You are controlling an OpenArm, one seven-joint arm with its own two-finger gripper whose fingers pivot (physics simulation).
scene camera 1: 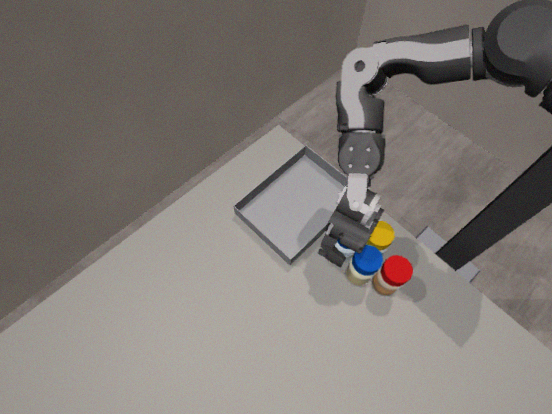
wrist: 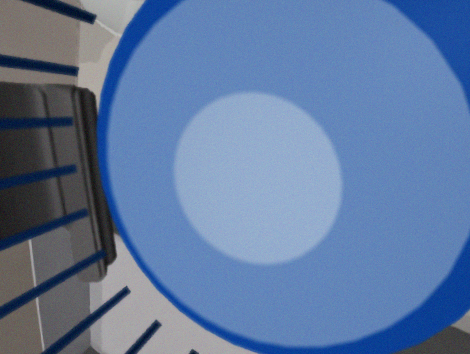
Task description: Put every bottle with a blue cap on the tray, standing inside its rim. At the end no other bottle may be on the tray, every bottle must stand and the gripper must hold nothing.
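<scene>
My gripper [scene camera 1: 344, 248] is open and low over the blue-capped bottle [scene camera 1: 343, 244] [wrist: 257, 177] nearest the tray. That cap fills most of the wrist view, with one dark finger beside its left edge; the other finger does not show there. The bottle is largely hidden by the gripper in the scene view. A second blue-capped bottle [scene camera 1: 367, 260] stands close beside it, off the tray. The tray [scene camera 1: 285, 210] is a shallow grey box left of the gripper, and no bottle shows on its visible floor.
A yellow-capped bottle [scene camera 1: 382, 235] stands behind the second blue-capped one, partly hidden by the gripper. A red-capped bottle [scene camera 1: 396, 270] stands on that bottle's right. The bottles are tightly grouped near the table's edge. The tray's right corner lies under the wrist.
</scene>
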